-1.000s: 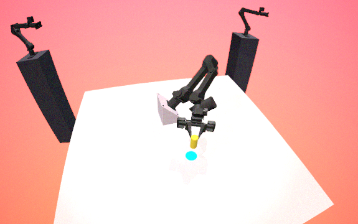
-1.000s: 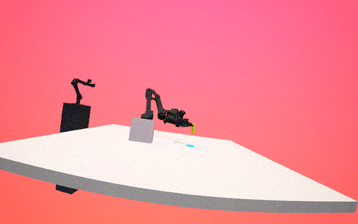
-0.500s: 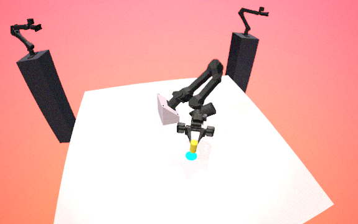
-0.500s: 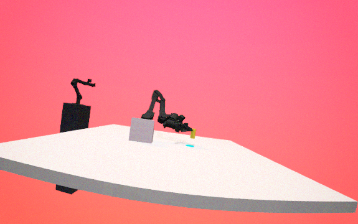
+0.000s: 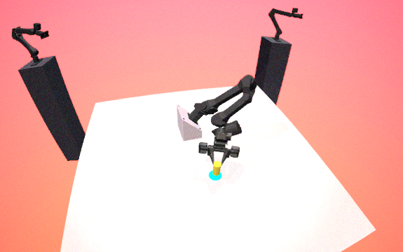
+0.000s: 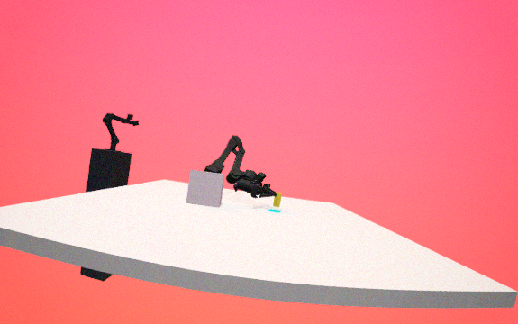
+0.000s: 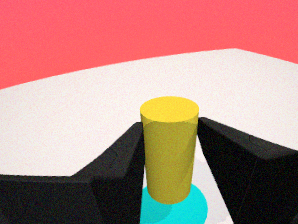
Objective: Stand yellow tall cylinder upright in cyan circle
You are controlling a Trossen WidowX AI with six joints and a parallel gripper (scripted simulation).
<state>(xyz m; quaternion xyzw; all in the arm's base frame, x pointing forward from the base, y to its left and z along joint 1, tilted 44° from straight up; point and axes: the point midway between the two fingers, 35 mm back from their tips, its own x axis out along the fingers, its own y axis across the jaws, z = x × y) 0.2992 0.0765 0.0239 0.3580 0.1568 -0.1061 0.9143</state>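
Now: gripper tip 80 mm above the cyan circle. Also, from my gripper tip: yellow cylinder (20 mm below).
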